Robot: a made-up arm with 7 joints.
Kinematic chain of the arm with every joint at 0, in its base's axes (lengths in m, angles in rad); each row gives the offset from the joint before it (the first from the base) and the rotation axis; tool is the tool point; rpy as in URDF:
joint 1: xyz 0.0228 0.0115 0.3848 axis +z
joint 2: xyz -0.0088 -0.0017 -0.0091 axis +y
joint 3: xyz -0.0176 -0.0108 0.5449 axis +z
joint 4: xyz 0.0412 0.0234 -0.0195 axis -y
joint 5: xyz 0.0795 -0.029 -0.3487 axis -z
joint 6: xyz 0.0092 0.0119 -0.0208 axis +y
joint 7: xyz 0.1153 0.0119 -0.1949 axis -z
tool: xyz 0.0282 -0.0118 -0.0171 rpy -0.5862 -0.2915 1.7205
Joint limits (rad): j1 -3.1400..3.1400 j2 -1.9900..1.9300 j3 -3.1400..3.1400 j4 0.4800..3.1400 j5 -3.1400..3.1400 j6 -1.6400..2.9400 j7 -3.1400..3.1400
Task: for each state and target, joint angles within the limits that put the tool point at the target. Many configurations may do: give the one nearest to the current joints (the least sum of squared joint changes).
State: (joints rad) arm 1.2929 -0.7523 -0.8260 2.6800 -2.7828 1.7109 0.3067
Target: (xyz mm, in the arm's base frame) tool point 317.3 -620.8 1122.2
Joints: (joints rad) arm 1.7396 -0.6699 -0.7802 2.4135 -2.5230 2.0808 0.3247
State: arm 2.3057 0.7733 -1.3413 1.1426 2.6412 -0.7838 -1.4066
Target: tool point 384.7 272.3 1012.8
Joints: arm 2.1897 0.5899 -1.7896 1.6777 2.2644 -0.6821 -1.4367
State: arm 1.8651 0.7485 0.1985 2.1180 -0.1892 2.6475 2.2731
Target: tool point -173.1 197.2 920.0
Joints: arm 2.0827 0.1148 0.4119 2.0958 -0.0628 2.8348 2.3047
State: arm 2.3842 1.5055 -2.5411 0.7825 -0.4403 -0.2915 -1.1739
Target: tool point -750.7 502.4 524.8
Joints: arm 3.0510 1.9300 -2.5556 1.3785 -0.3194 -0.5435 -1.1448
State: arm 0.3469 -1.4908 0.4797 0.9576 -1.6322 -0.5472 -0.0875
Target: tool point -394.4 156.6 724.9
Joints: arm 0.5506 -1.5495 0.2927 0.9379 -1.6688 -0.5526 -0.0880
